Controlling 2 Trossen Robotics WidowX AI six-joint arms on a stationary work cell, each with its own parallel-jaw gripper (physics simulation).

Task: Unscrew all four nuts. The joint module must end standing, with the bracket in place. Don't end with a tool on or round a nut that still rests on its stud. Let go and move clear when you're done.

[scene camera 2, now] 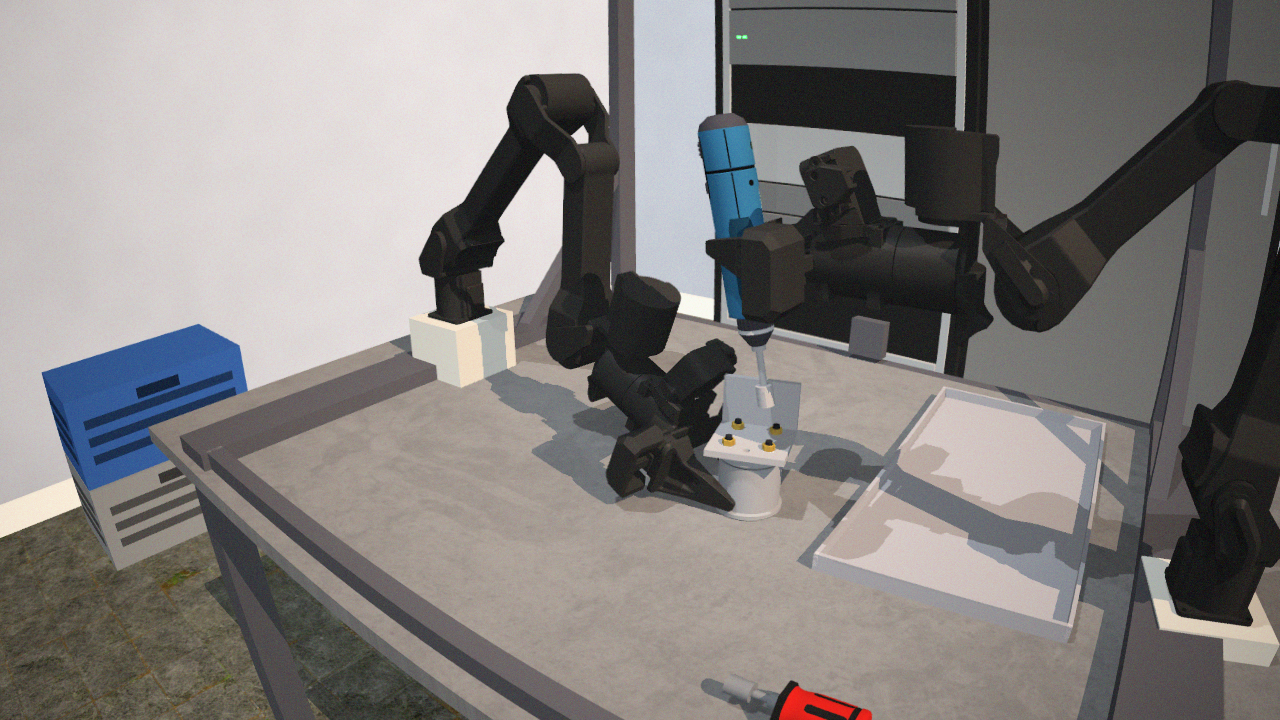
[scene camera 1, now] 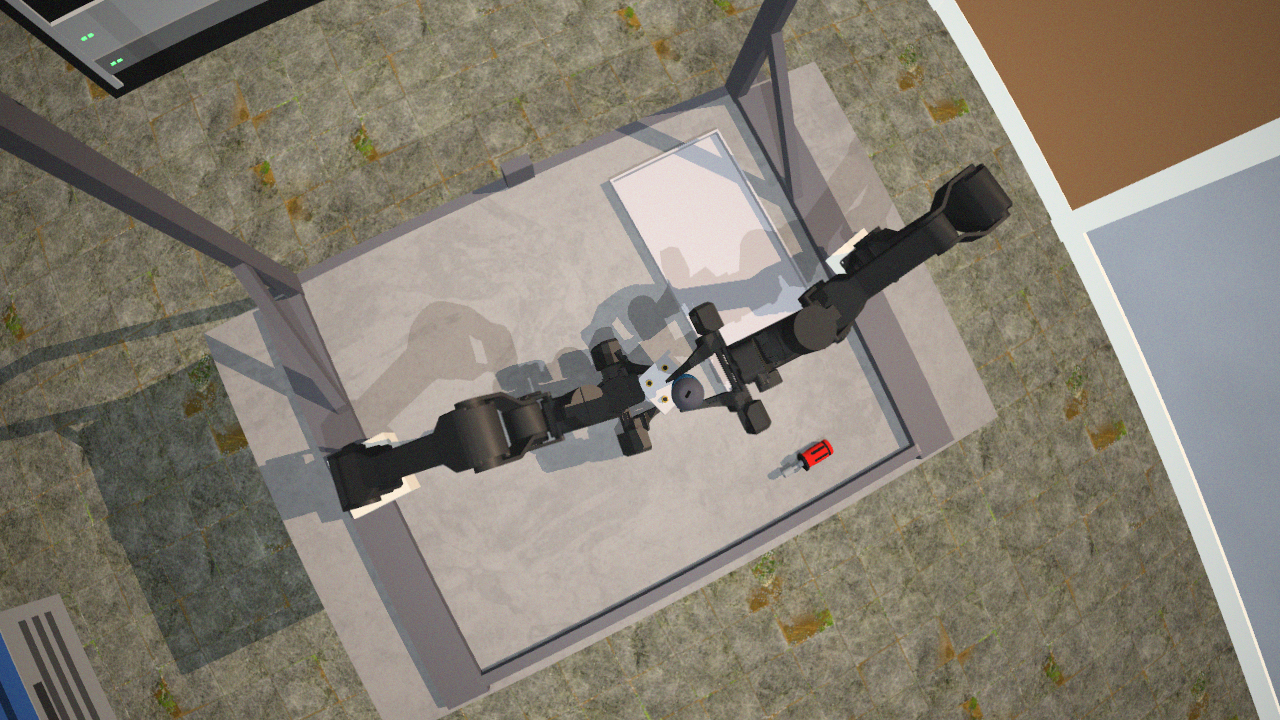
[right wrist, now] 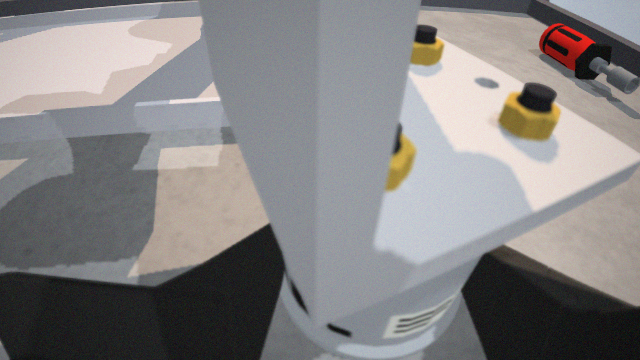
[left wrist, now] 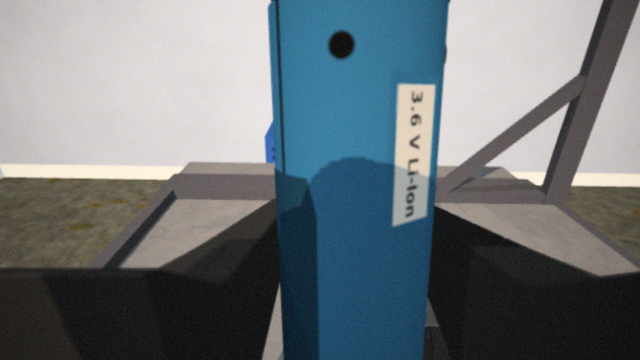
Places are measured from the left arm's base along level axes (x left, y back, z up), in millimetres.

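Pixels of known places: left gripper, fingertip midpoint: [scene camera 2: 721,242] [left wrist: 347,212]; right gripper, fingertip midpoint: [scene camera 2: 754,496] [scene camera 1: 664,385]; left arm's base, link origin: [scene camera 2: 1206,597] [scene camera 1: 862,265]; right arm's base, link origin: [scene camera 2: 460,314] [scene camera 1: 368,475].
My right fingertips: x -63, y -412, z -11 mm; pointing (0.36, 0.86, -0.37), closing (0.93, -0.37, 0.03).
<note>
For each thing: its middle in the pictures, then the offset to it from my right fingertips.
- joint module, body centre: [right wrist: 384,195] [scene camera 2: 750,467] dz +27, dx -3, dy -6 mm
- white bracket, body centre: [right wrist: 418,14] [scene camera 2: 753,420] [scene camera 1: 666,382] dz +73, dx -4, dy -6 mm
- front right nut, body centre: [right wrist: 421,49] [scene camera 2: 768,446] dz +58, dx +12, dy +13 mm
- back right nut, body centre: [scene camera 2: 776,430] dz +58, dx -23, dy +10 mm
- blue power screwdriver, body centre: [left wrist: 350,292] [scene camera 2: 744,262] [scene camera 1: 685,389] dz +216, dx +16, dy -14 mm
- red screwdriver, body centre: [scene camera 2: 794,708] [right wrist: 587,58] [scene camera 1: 806,460] dz +4, dx +254, dy +107 mm
- shallow white tray, body centre: [right wrist: 125,48] [scene camera 2: 992,483] [scene camera 1: 722,257] dz -3, dx -105, dy +223 mm
The joint module [scene camera 2: 750,492] [right wrist: 425,320] stands upright with the white bracket [scene camera 2: 787,394] [right wrist: 315,125] on top. Four yellow nuts show in scene camera 2, among them the front right nut [scene camera 2: 768,445] and the back right nut [scene camera 2: 776,429]; one nut [right wrist: 530,116] is plain in the right wrist view. My right gripper [scene camera 2: 730,479] [right wrist: 370,235] is shut on the module's body, below the bracket plate. My left gripper [scene camera 2: 738,255] [left wrist: 347,212] is shut on the blue power screwdriver [scene camera 1: 687,392] [scene camera 2: 731,174] [left wrist: 355,130]. Its socket [scene camera 2: 765,396] hangs slightly above the nuts, apart from them.
A red screwdriver [scene camera 1: 815,454] [scene camera 2: 821,705] [right wrist: 567,46] lies on the table, at the lower right in scene camera 1. A shallow white tray [scene camera 1: 664,155] [scene camera 2: 948,597] lies to the right of the module in scene camera 2. Raised rails border the table.
</note>
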